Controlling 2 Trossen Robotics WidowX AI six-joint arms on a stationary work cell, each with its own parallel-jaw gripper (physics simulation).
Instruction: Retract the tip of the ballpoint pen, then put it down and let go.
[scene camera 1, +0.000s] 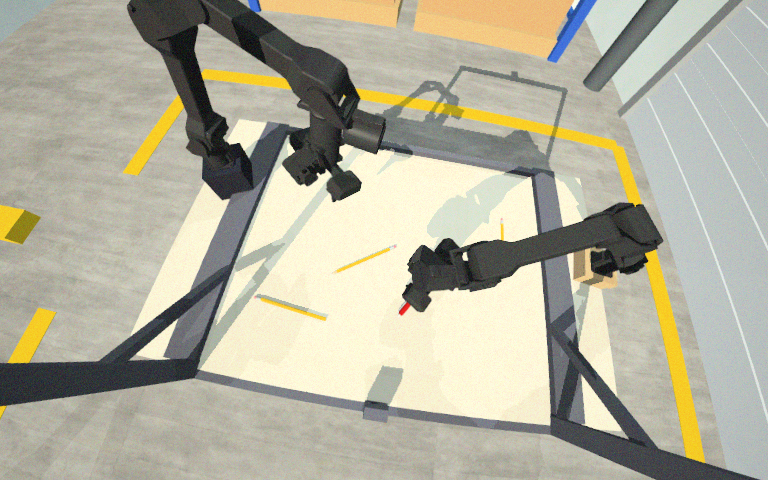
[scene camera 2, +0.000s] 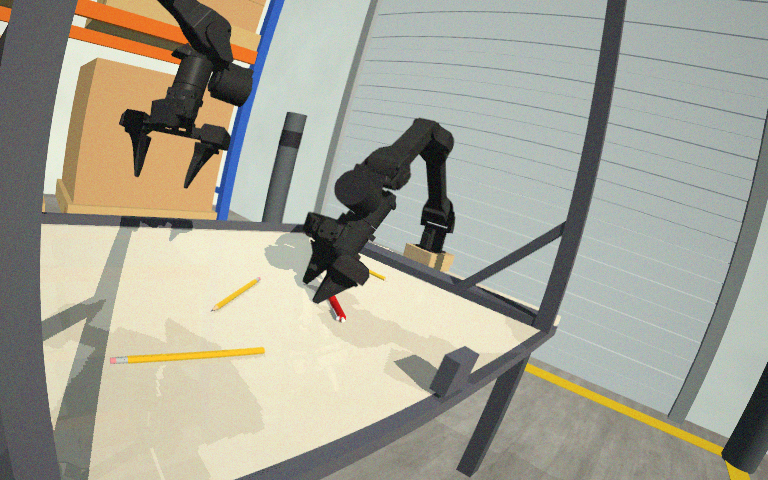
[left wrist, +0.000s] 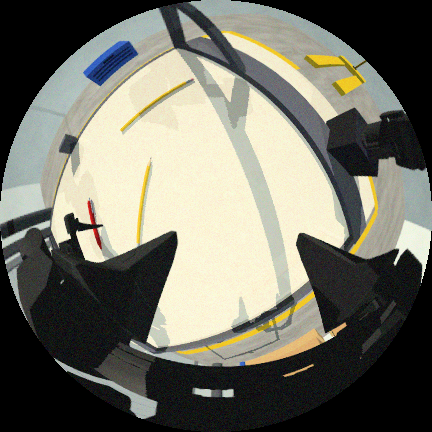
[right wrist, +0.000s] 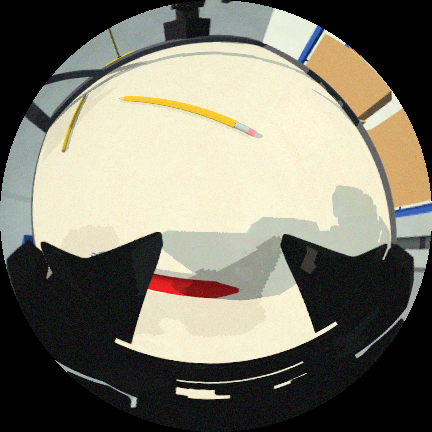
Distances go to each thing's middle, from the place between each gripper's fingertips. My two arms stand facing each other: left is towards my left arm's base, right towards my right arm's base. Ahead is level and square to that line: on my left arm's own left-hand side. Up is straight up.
Labels:
The red ballpoint pen (right wrist: 182, 286) is 60 mm behind my right hand and 10 mm to the right of it. Round my right hand: wooden block (scene camera 1: 582, 272): 500 mm to the right, 140 mm ahead, 20 mm above.
I see the red ballpoint pen 28 cm to the right of my left hand, 16 cm behind it and 14 cm below it. The rest, counted from my left hand: wooden block 77 cm to the right, 12 cm below, 4 cm ahead.

